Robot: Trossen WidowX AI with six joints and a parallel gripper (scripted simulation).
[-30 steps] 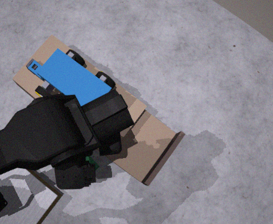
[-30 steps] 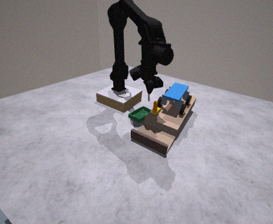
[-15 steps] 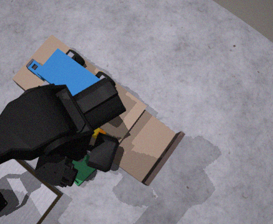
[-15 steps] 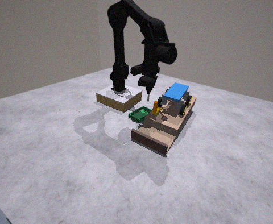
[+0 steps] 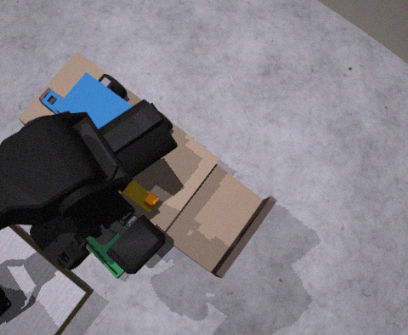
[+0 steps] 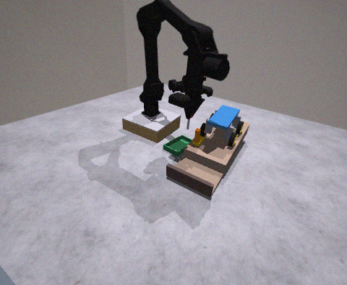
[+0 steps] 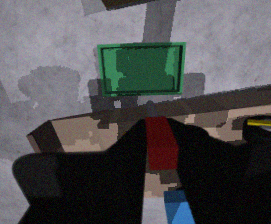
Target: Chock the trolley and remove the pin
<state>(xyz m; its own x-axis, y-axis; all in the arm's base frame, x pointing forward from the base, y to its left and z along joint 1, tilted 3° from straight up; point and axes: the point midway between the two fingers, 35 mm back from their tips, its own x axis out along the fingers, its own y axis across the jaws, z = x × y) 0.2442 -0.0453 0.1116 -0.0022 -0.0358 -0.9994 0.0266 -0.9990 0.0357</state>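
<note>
My gripper tip is now 2 cm past the green tray and 14 cm above it. Also, from my gripper tip: red-headed stop pin (right at my gripper tip); then yellow chock (6 cm ahead, 5 cm below); then blue trolley (9 cm ahead, 9 cm to the left, 2 cm below).
</note>
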